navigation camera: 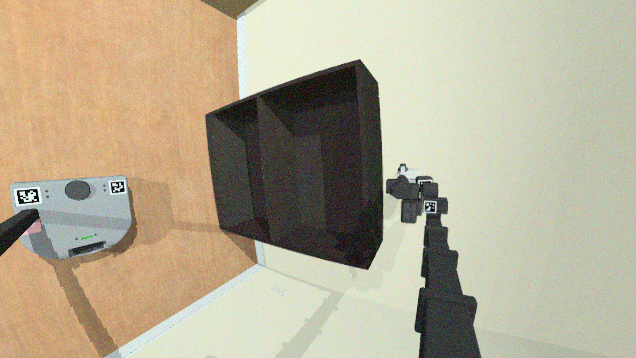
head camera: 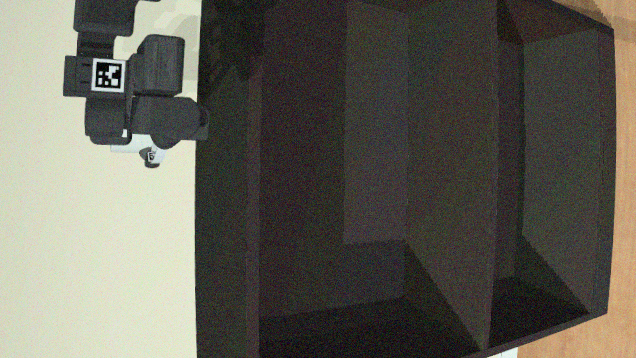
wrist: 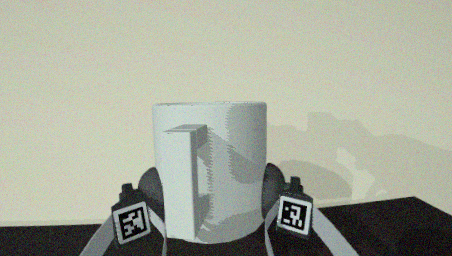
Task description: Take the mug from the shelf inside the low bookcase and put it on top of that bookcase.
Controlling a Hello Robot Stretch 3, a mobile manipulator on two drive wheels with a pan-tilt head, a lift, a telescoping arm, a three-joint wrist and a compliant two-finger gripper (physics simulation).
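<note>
A white mug is upright between the fingertips of my gripper, with its handle toward the wrist camera. The gripper is shut on the mug's two sides. In the head and navigation views the wrist hides much of the mug. The low dark bookcase has its top board below the level of the mug, with a gap between them in the navigation view. In the wrist view the dark top shows low behind the mug.
A pale wall stands behind the bookcase. The arm reaches in from the lower right of the navigation view. The robot's grey base stands on the wooden floor in front of the bookcase.
</note>
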